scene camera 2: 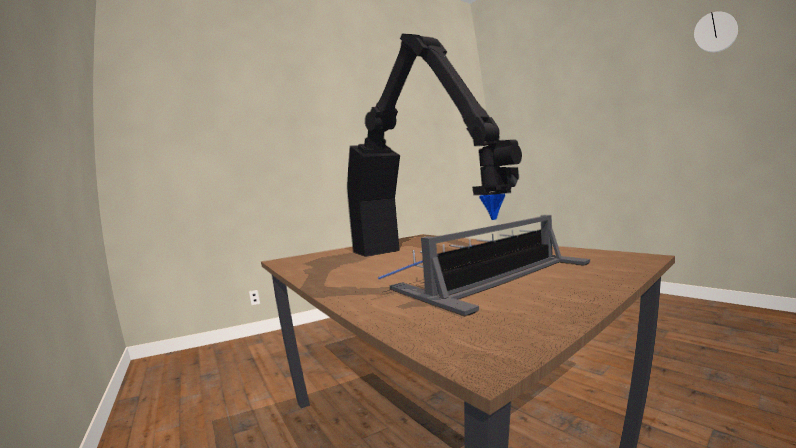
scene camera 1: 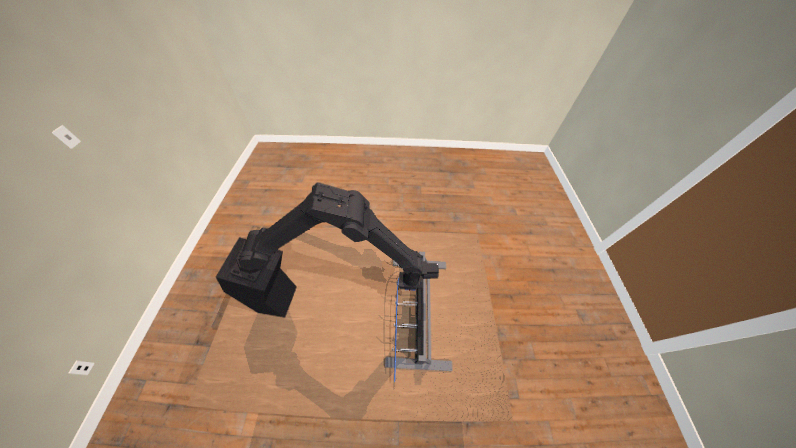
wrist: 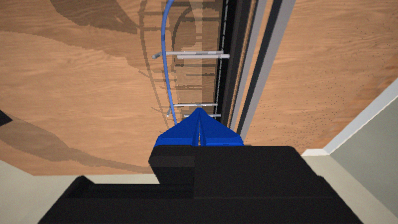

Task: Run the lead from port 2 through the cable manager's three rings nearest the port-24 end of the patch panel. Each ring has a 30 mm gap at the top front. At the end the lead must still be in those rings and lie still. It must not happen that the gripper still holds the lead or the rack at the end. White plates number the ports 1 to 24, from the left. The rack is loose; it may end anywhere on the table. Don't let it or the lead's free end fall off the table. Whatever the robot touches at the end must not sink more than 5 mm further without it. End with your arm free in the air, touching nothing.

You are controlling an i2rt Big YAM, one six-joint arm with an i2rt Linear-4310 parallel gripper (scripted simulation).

Scene:
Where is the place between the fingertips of my gripper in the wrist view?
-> At 199, 111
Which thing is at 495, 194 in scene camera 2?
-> My gripper.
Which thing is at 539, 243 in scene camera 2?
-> A grey rack.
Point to a grey rack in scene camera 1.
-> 419, 363

